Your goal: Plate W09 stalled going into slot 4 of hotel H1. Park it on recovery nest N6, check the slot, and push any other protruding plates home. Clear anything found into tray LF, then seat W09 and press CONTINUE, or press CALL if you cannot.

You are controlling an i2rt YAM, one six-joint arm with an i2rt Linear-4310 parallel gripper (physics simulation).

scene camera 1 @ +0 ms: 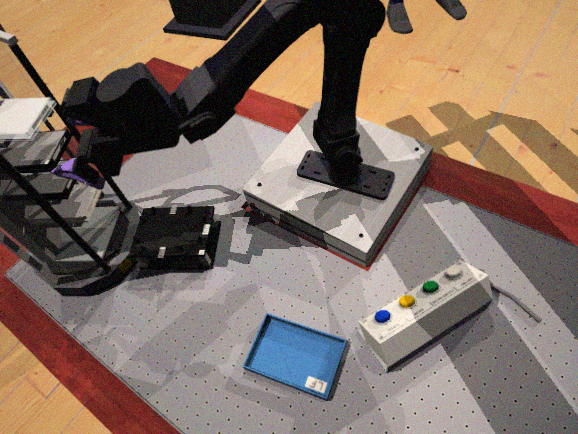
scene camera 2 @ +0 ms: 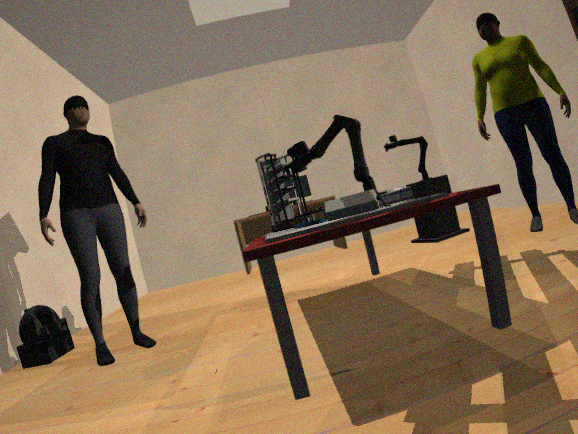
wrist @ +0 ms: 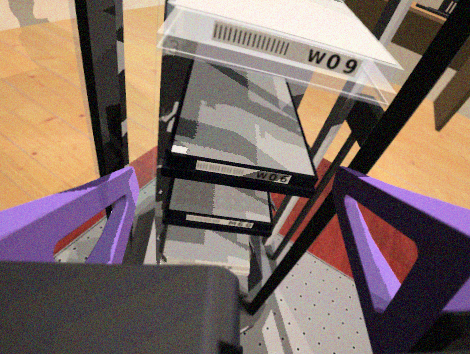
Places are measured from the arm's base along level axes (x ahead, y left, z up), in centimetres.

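Pixels of known places: gripper, between the fingertips: (scene camera 1: 62, 147) (scene camera 2: 289, 173) (wrist: 235, 177); arm's base, origin of its link: (scene camera 1: 344, 175).
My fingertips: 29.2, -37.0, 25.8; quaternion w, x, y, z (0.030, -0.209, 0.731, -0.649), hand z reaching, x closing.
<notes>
For each thing: its top centre in the pictures, then the offset to it from my fingertips, as dx, dy, dz. "spot": a spot on its surface instead.
- White-topped plate W09, centre of its top: (scene camera 1: 3, 114) +1.6, -6.1, +7.0
- black-posted hotel, a spot on its surface: (wrist: 107, 75) spot: +7.6, -0.8, +2.1
- dark-edged plate W06, centre of its top: (wrist: 242, 104) (scene camera 1: 25, 148) +2.1, -7.2, -0.4
- dark plate, centre of its top: (wrist: 223, 162) (scene camera 1: 41, 177) +2.8, -9.0, -7.5
- black nest block, centre of its top: (scene camera 1: 169, 225) (scene camera 2: 309, 209) -4.0, +8.2, -24.1
- Blue tray LF, centre of its top: (scene camera 1: 294, 353) (scene camera 2: 309, 221) +8.5, +41.5, -29.9
- button box, centre of its top: (scene camera 1: 429, 300) (scene camera 2: 349, 195) -6.1, +60.2, -23.3
- grey cable, a spot on its surface: (scene camera 1: 517, 303) spot: -14.8, +74.9, -31.3
White-topped plate W09 (scene camera 1: 22, 117) (wrist: 300, 30) juts from the black-posted hotel (scene camera 1: 55, 212) (wrist: 107, 75), above the dark-edged plate W06 (wrist: 240, 125). Another dark plate (wrist: 215, 220) is below; its label is blurred. My gripper (scene camera 1: 65, 146) (wrist: 235, 177) is open and empty at the hotel's front, below W09 in the wrist view, with a finger on either side of the plate stack. The black nest block (scene camera 1: 175, 230) stands beside the hotel's base; its labels are unreadable. Blue tray LF (scene camera 1: 295, 352) shows no contents. The button box (scene camera 1: 425, 325) carries blue, yellow, green and white buttons. Slot 4's interior cannot be made out.
The arm's pale square base (scene camera 1: 300, 195) stands behind the tray and button box. A grey cable (scene camera 1: 517, 303) leaves the box's right end. Slanting black hotel posts flank the plates. In scene camera 2, two people (scene camera 2: 85, 170) (scene camera 2: 515, 75) stand near the table (scene camera 2: 350, 227), and another arm (scene camera 2: 424, 157) stands beyond it.
</notes>
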